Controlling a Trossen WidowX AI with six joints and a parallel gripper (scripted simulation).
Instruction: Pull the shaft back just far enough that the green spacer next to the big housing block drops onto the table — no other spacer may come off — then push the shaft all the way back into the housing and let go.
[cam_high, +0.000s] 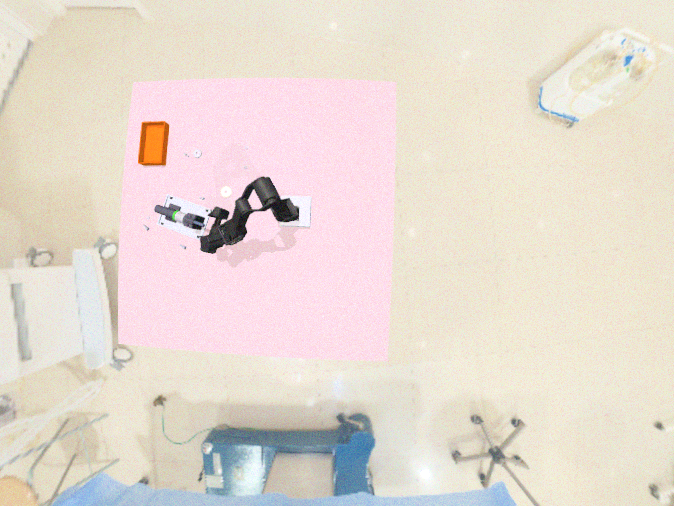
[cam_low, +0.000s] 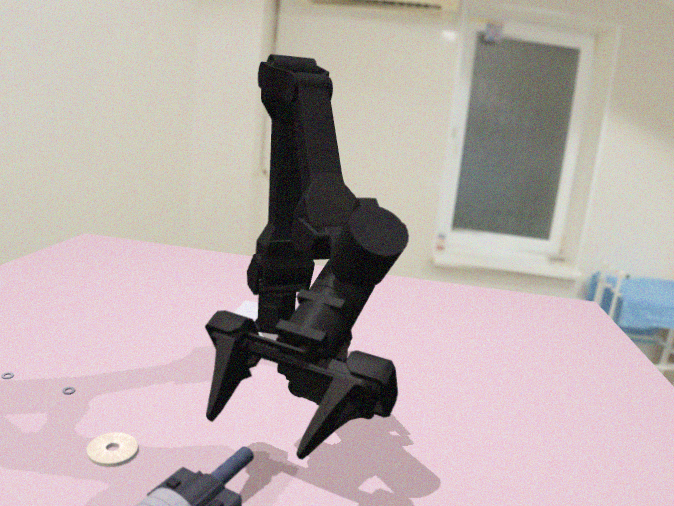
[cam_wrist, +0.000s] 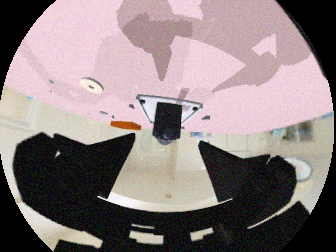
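Right now the shaft is 8 cm ahead of my gripper tip, 2 cm to the right of it and 1 cm below it. Round my gripper tip: orange bin (32 cm ahead, 39 cm to the right, 8 cm below); green spacer (14 cm ahead, 4 cm to the right, 1 cm below).
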